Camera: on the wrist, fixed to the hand. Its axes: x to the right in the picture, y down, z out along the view.
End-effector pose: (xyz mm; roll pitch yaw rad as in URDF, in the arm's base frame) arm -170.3 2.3 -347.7 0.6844 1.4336 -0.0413
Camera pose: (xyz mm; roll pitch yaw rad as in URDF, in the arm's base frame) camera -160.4 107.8 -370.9 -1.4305 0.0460 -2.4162
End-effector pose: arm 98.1 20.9 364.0 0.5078 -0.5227 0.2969
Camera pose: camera 94.9 129.3 361.7 0.6370 0.5635 -0.9776
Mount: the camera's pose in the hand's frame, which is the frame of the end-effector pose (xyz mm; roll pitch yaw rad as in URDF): 23.7 83.5 -65.1 0.0388 0.1192 -1.6240
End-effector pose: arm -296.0 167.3 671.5 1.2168 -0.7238 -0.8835
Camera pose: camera -238.6 239.2 729.0 1.3432 0.8675 -1.2507
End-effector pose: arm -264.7 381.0 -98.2 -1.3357 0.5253 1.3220
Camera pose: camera -229.0 343.2 -193.5 -0.9453 -0.9913 0.6367
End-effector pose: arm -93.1 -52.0 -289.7 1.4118 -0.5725 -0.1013
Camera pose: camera -104.3 27.0 -216.2 1.5490 1.0498 -0.1809
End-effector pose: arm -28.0 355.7 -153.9 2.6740 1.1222 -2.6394
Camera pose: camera -134.4 348.8 -133.7 -1.9478 0.1004 -0.7306
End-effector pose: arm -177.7 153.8 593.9 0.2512 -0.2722 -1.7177
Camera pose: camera -86.7 105.8 559.5 0.3168 0.3710 3.0445
